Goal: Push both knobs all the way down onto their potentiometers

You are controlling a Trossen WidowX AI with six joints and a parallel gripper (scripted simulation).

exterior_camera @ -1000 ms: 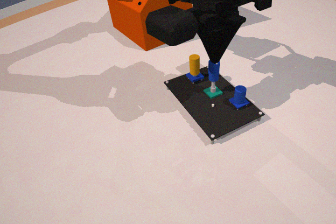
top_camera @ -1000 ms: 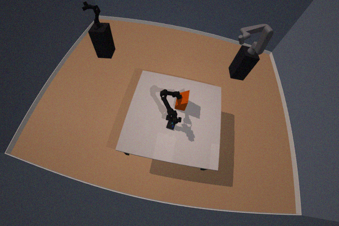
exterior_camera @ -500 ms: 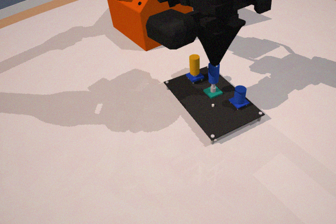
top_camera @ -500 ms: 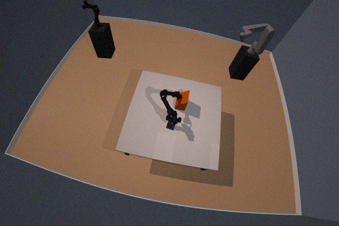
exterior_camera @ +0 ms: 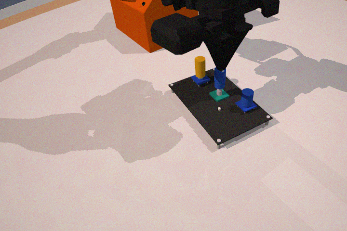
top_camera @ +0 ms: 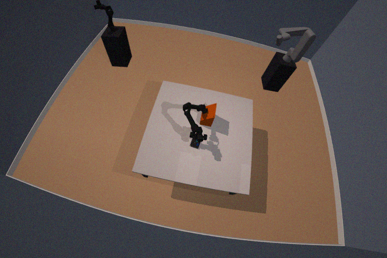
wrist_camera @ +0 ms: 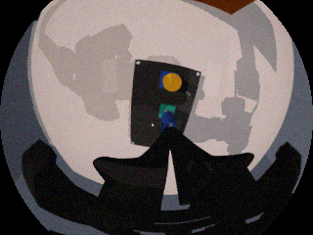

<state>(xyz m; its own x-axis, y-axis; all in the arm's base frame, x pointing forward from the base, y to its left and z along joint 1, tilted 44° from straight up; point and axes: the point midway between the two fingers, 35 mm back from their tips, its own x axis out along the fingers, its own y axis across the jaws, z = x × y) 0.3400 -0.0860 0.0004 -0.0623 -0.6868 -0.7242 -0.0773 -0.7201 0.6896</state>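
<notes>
My gripper tip is now 50 mm past the yellow knob and 20 mm above it.
</notes>
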